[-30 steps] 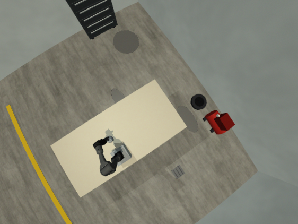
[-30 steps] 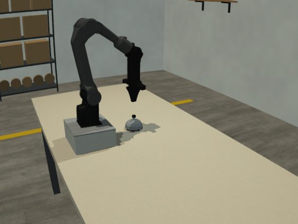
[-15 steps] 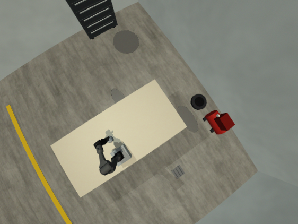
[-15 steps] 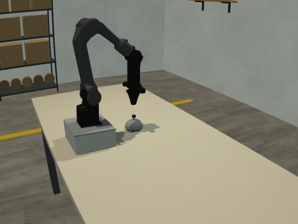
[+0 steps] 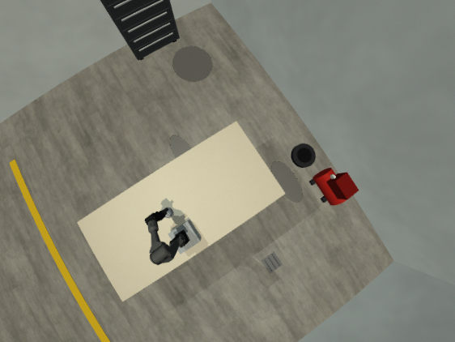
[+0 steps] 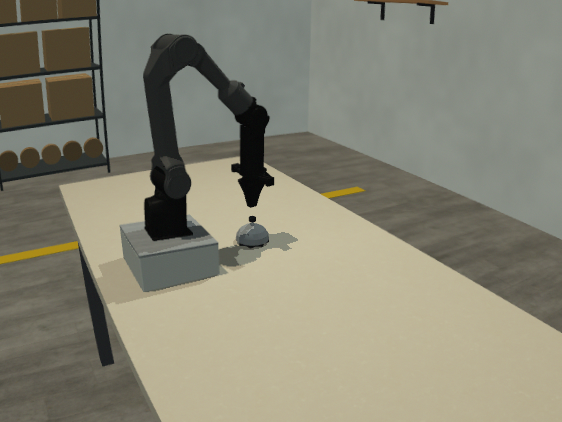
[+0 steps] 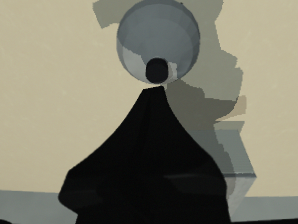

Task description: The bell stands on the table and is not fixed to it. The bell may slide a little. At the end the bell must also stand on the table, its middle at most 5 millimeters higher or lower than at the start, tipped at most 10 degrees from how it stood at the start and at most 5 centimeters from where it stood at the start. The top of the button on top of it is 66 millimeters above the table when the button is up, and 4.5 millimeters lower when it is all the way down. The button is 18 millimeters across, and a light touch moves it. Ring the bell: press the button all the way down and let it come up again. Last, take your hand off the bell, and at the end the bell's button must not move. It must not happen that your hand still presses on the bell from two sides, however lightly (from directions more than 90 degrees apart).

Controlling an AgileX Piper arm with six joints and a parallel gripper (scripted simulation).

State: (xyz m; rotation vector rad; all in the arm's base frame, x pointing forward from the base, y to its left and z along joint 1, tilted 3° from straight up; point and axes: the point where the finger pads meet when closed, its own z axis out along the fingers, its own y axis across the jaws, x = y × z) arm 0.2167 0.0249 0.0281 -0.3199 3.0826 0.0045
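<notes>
The bell button lies 5 cm below my hand. Round my hand: bell 6 cm below.
</notes>
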